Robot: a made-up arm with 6 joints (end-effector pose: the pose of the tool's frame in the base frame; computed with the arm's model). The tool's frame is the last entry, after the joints. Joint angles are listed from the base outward.
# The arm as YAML. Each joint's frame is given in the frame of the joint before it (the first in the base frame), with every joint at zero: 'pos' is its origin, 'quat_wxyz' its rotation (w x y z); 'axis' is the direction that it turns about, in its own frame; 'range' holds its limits. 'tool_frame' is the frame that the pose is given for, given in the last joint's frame.
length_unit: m
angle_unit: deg
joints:
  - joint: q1
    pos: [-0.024, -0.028, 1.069]
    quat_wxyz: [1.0, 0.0, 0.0, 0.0]
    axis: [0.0, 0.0, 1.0]
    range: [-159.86, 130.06]
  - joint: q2
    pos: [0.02, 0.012, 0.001]
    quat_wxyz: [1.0, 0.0, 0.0, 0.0]
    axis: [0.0, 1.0, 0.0]
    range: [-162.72, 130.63]
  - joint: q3
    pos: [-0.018, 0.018, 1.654]
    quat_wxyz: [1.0, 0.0, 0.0, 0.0]
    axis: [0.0, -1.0, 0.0]
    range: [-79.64, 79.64]
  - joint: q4
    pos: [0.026, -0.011, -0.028]
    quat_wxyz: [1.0, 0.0, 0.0, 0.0]
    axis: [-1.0, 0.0, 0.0]
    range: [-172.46, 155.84]
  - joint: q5
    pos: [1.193, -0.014, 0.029]
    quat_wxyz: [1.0, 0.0, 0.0, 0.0]
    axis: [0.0, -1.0, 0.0]
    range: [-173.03, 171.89]
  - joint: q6
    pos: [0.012, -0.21, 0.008]
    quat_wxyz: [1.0, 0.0, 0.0, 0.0]
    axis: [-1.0, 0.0, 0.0]
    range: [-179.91, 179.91]
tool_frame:
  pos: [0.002, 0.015, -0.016]
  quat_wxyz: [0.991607, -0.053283, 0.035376, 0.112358]
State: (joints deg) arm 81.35 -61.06 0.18 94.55 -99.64 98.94
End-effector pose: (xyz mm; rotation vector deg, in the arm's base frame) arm -233.7 -1046.8 3019.5 -128.39 39.79 1.39
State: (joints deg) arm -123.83 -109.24 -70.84 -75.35 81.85 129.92
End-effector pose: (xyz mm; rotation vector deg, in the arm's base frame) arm 141.9 373.3 1062.5 11.52 -18.44 153.83
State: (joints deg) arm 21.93 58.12 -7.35 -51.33 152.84 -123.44
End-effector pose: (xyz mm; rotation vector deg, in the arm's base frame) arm 1631.9 503.9 793.2 76.97 -91.95 67.96
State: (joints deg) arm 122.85 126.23 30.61 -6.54 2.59 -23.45
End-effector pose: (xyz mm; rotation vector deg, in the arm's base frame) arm -529.7 1099.7 -1117.9 -75.33 78.47 80.66
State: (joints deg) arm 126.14 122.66 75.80 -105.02 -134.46 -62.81
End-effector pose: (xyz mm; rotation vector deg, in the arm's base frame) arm -1307.7 1623.4 -851.9 58.18 -128.77 31.42
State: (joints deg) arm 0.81 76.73 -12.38 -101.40 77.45 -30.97
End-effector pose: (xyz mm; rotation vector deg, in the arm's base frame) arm 1384.9 8.8 243.6 29.99 -13.86 -87.19
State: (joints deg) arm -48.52 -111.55 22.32 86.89 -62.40 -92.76
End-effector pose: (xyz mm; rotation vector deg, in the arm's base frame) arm -1658.0 1873.4 1218.3 3.11 -136.53 -45.65
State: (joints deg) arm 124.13 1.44 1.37 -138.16 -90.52 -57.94
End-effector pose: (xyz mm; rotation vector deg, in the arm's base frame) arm -871.4 937.2 2548.3 4.80 -118.86 -16.09
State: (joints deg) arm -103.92 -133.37 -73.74 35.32 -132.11 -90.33
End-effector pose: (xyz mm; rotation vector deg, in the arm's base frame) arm -16.7 620.9 1027.5 -86.06 61.68 140.72
